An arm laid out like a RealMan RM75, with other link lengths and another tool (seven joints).
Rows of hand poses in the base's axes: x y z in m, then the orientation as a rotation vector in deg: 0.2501, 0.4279, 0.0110, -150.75, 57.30, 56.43; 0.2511, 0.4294, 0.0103, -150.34, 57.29, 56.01; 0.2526, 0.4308, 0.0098, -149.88, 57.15, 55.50; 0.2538, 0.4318, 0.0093, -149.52, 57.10, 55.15; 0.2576, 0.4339, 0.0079, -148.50, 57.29, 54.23; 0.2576, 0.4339, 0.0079, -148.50, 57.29, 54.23; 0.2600, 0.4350, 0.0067, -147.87, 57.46, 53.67; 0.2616, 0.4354, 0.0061, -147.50, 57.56, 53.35
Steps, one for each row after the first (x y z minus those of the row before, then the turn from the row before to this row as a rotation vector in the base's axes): 0.0010, 0.0015, -0.0007, 0.35, -0.32, -0.27; 0.0015, 0.0014, -0.0005, 0.46, -0.40, -0.24; 0.0012, 0.0010, -0.0005, 0.33, -0.27, -0.21; 0.0038, 0.0021, -0.0014, 0.75, -0.67, -0.75; 0.0000, 0.0000, 0.0000, 0.00, 0.00, 0.00; 0.0024, 0.0011, -0.0012, 0.43, -0.40, -0.49; 0.0016, 0.0004, -0.0006, 0.25, -0.23, -0.29
